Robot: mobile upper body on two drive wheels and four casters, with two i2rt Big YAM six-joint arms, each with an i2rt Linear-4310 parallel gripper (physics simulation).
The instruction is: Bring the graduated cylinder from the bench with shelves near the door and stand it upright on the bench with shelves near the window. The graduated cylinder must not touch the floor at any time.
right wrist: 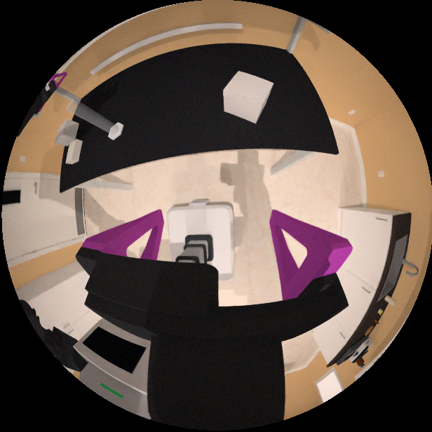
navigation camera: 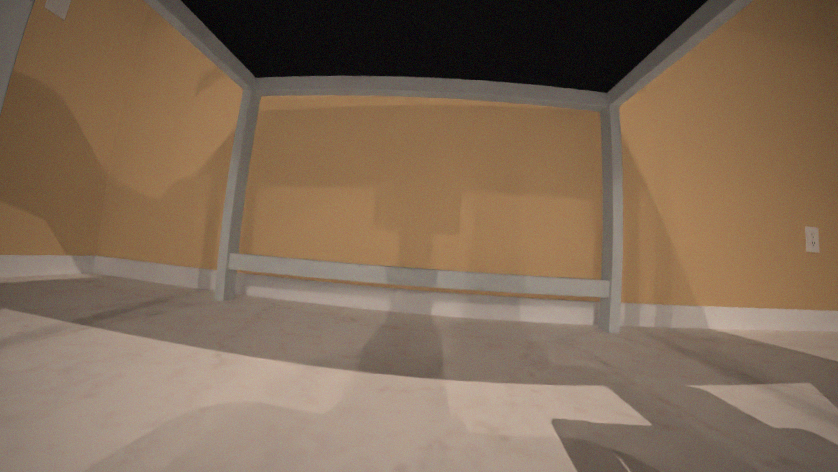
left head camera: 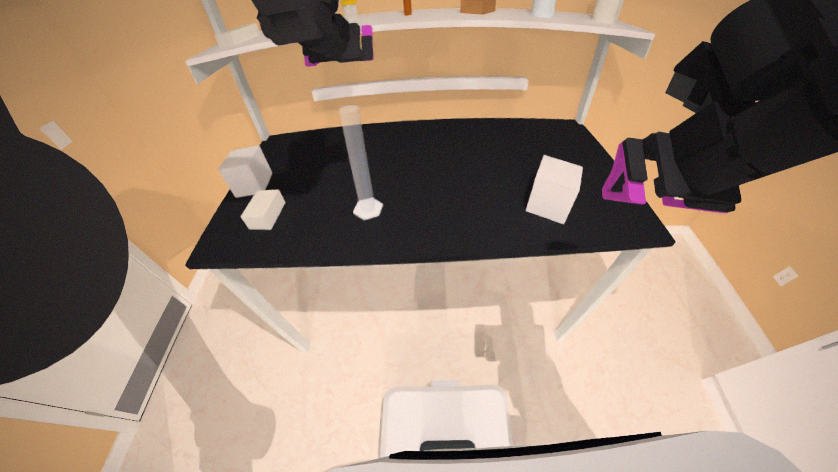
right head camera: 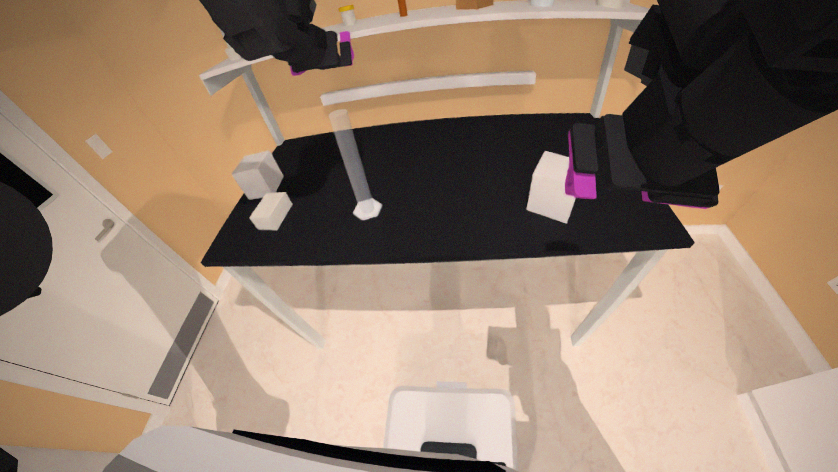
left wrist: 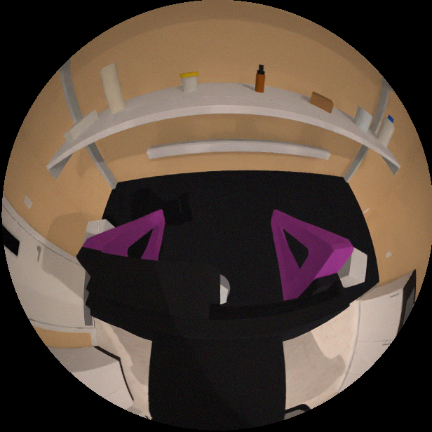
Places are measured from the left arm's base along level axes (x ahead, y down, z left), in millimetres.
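Pixels of known places: left gripper, fingertip midpoint: (left head camera: 347, 52) (right head camera: 333, 58); right gripper, fingertip midpoint: (left head camera: 634, 197) (right head camera: 605, 192).
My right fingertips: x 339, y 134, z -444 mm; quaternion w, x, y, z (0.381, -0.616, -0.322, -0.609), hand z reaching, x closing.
Ahead of a thing's pixels: the offset from my right fingertips to its top centre. Level surfaces: height alone.
The clear graduated cylinder {dy +39, dx +361, dz +452 mm} (left head camera: 358, 158) (right head camera: 353, 158) (right wrist: 92, 116) stands upright on its white hexagonal base, left of centre on the black bench top {dy +361 mm} (left head camera: 457, 175) (right head camera: 457, 175) (left wrist: 240, 225) (right wrist: 190, 115). In the left wrist view a small part of it shows past the dark gripper body. My left gripper (left head camera: 338, 43) (right head camera: 321, 53) (left wrist: 217, 215) is open and empty, high above the bench and apart from the cylinder, near the shelf front. My right gripper (left head camera: 653, 198) (right head camera: 630, 193) (right wrist: 216, 215) is open and empty, off the bench's right end. No window shows.
Two pale boxes {dy +232, dx +525, dz +933 mm} (left head camera: 245, 171) {dy +304, dx +354, dz +801 mm} (left head camera: 263, 209) stand left of the cylinder, a white box {dy +232, dx +363, dz -98 mm} (left head camera: 555, 188) (right wrist: 247, 96) right. Bottles and boxes stand on the shelf (left head camera: 445, 22) (left wrist: 230, 107). A door (right head camera: 76, 281) is at the left, a white cabinet (left head camera: 785, 386) (right wrist: 370, 240) at the right.
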